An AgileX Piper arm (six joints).
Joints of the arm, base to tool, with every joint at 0 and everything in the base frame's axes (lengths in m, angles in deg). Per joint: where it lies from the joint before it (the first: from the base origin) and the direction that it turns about. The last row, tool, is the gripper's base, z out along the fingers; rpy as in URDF.
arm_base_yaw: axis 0 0 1 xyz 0 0 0.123
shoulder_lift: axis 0 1 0 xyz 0 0 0
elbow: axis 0 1 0 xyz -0.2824 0 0.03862
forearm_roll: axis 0.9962 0 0.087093 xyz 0.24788 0 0.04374
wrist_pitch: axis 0 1 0 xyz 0 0 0
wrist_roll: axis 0.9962 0 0.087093 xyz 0.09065 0 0.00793
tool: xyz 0 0 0 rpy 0 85 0
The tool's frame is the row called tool.
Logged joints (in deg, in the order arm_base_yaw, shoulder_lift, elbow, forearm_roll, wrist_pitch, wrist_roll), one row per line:
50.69 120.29 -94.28 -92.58 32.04 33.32
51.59 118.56 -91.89 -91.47 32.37 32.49
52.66 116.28 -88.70 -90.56 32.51 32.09
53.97 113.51 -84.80 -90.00 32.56 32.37
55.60 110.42 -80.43 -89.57 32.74 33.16
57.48 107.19 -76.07 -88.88 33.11 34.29
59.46 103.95 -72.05 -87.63 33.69 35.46
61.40 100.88 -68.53 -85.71 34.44 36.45
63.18 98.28 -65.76 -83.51 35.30 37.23
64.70 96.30 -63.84 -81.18 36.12 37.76
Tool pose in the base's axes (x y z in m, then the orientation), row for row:
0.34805 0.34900 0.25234 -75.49 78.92 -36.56
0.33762 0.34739 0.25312 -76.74 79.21 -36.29
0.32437 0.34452 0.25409 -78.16 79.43 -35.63
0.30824 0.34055 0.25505 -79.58 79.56 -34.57
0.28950 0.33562 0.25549 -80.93 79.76 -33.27
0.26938 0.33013 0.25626 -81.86 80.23 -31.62
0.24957 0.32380 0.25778 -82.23 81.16 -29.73
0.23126 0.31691 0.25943 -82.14 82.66 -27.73
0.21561 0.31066 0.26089 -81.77 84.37 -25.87
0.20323 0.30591 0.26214 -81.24 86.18 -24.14
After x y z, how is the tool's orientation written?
As a rotation vector, in degrees.
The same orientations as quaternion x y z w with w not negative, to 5 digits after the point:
-0.55334 0.57848 -0.26798 0.53606
-0.56084 0.57889 -0.26522 0.52915
-0.56960 0.57886 -0.25966 0.52254
-0.57860 0.57846 -0.25135 0.51714
-0.58713 0.57864 -0.24137 0.51205
-0.59290 0.58110 -0.22902 0.50827
-0.59481 0.58707 -0.21505 0.50528
-0.59321 0.59697 -0.20027 0.50162
-0.58953 0.60827 -0.18651 0.49767
-0.58461 0.62016 -0.17371 0.49341

